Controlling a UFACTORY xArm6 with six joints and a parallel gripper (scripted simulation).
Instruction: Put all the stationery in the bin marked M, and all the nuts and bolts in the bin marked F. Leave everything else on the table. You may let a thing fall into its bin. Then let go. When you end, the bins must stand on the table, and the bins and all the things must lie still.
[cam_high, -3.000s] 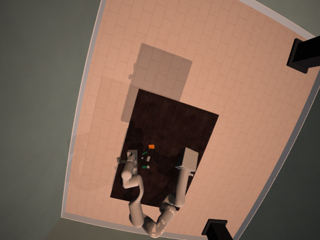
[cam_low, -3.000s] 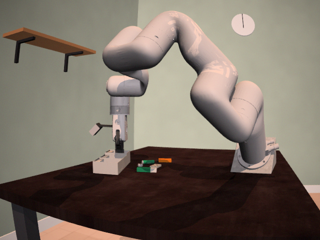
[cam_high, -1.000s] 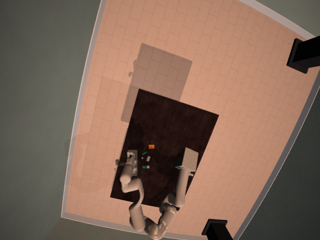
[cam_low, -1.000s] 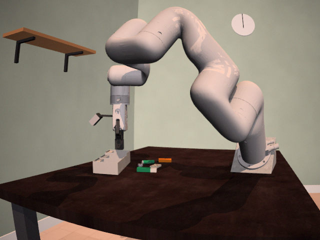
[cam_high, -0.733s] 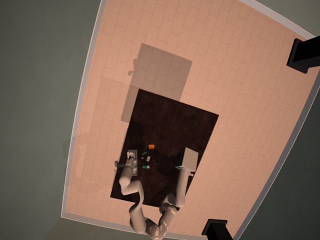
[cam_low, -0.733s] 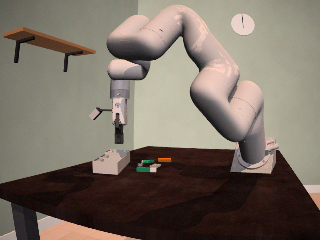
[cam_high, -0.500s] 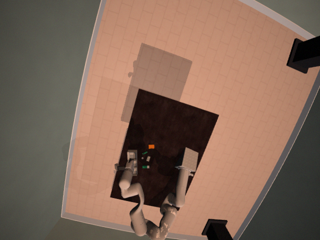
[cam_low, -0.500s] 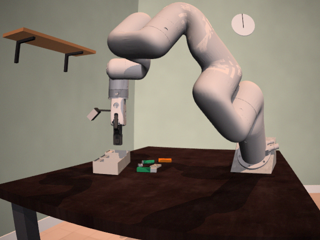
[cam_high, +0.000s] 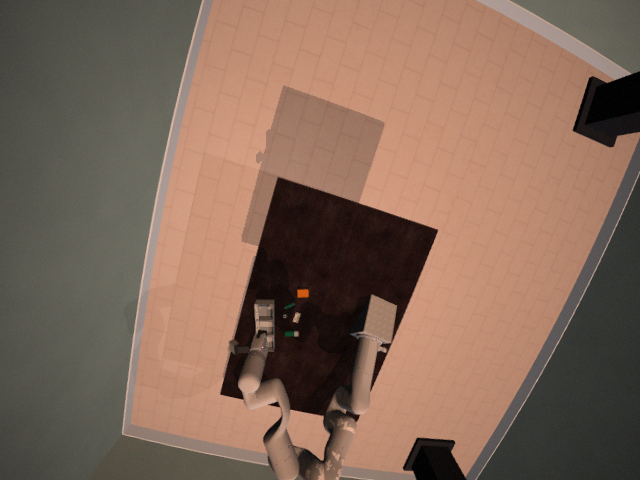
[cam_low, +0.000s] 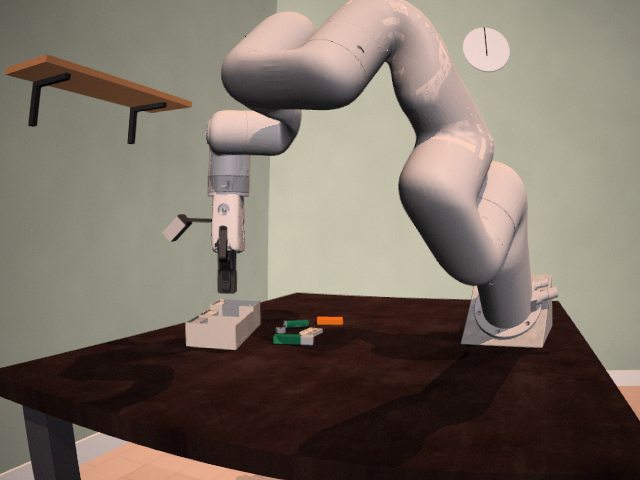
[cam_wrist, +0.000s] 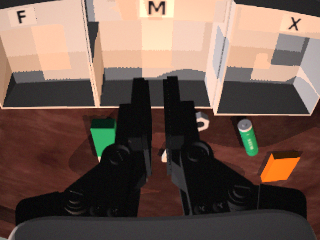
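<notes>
Now: hand 7 cm above the pale double bin. The rest, counted from my hand: green block: 14 cm behind, 2 cm to the left, 9 cm below; green cylinder: 9 cm behind, 12 cm to the right, 9 cm below; steel nut: 8 cm behind, 6 cm to the right, 9 cm below.
</notes>
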